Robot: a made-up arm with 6 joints.
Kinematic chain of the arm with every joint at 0, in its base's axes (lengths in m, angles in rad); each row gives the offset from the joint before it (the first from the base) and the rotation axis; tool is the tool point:
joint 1: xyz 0 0 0.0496 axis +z
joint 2: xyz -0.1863 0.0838 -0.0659 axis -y
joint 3: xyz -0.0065 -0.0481 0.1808 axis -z
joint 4: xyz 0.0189 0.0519 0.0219 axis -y
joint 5: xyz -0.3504 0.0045 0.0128 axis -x
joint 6: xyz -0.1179 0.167 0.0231 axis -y
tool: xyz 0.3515 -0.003 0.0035
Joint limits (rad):
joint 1: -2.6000..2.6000
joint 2: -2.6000..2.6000
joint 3: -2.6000..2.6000
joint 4: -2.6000..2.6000
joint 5: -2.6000..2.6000
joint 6: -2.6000..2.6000
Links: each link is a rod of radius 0.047 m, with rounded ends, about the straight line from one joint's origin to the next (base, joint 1, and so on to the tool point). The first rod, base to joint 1, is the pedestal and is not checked.
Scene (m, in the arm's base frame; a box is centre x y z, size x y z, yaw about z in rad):
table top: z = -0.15
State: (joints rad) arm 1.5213 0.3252 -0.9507 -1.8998 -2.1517 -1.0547
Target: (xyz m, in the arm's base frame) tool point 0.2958 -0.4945 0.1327
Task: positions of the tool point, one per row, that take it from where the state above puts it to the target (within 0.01 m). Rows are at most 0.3 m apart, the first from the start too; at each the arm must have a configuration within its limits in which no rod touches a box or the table.
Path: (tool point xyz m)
1: -0.3601 -0.4439 0.2972
2: -0.1454 -0.5687 0.2329
3: 0.0915 -0.5800 0.1771
4: 0.2958 -0.4945 0.1327

